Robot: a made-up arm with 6 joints. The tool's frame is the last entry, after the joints.
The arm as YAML. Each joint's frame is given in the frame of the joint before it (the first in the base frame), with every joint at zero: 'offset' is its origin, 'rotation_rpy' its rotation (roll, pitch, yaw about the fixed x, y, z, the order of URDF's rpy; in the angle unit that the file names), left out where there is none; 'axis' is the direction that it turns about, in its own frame. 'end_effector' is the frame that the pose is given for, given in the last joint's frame.
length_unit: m
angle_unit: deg
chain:
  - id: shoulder
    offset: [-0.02, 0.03, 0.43]
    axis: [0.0, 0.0, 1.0]
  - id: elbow
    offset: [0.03, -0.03, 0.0]
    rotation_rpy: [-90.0, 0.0, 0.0]
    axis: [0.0, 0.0, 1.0]
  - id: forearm
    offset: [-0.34, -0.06, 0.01]
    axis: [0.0, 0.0, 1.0]
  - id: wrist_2
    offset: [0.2, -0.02, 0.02]
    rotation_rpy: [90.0, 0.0, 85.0]
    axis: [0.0, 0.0, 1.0]
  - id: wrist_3
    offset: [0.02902, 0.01, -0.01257]
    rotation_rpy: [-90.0, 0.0, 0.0]
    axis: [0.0, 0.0, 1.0]
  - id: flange
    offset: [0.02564, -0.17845, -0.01]
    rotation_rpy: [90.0, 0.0, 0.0]
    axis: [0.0, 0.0, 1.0]
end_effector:
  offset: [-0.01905, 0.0, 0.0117]
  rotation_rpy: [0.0, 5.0, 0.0]
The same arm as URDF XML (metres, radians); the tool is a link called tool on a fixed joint. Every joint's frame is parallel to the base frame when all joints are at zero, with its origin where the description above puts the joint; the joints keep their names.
<robot name="arm">
<joint name="shoulder" type="continuous"><parent link="base"/><child link="link1"/><origin xyz="-0.02 0.03 0.43" rpy="0 0 0"/><axis xyz="0 0 1"/></joint>
<joint name="elbow" type="continuous"><parent link="link1"/><child link="link2"/><origin xyz="0.03 -0.03 0" rpy="0 0 0"/><axis xyz="0 1 0"/></joint>
<joint name="forearm" type="continuous"><parent link="link2"/><child link="link3"/><origin xyz="-0.34 0.01 0.06" rpy="0 0 0"/><axis xyz="0 1 0"/></joint>
<joint name="wrist_2" type="continuous"><parent link="link3"/><child link="link4"/><origin xyz="0.2 0.02 0.02" rpy="0 0 0"/><axis xyz="0.996191 0 0.087199"/></joint>
<joint name="wrist_3" type="continuous"><parent link="link4"/><child link="link5"/><origin xyz="-0.01 0.01 -0.03" rpy="0 0 0"/><axis xyz="0 1 0"/></joint>
<joint name="flange" type="continuous"><parent link="link5"/><child link="link6"/><origin xyz="0.18 -0.01 -0.01" rpy="0 0 0"/><axis xyz="0.996191 0 0.087199"/></joint>
<joint name="tool_fixed" type="fixed"><parent link="link6"/><child link="tool"/><origin xyz="0.01 0 0.02" rpy="0 1.5708 0"/></joint>
<link name="base"/>
<link name="link1"/>
<link name="link2"/>
<link name="link3"/>
<link name="link4"/>
<link name="link5"/>
<link name="link6"/>
<link name="tool"/>
</robot>

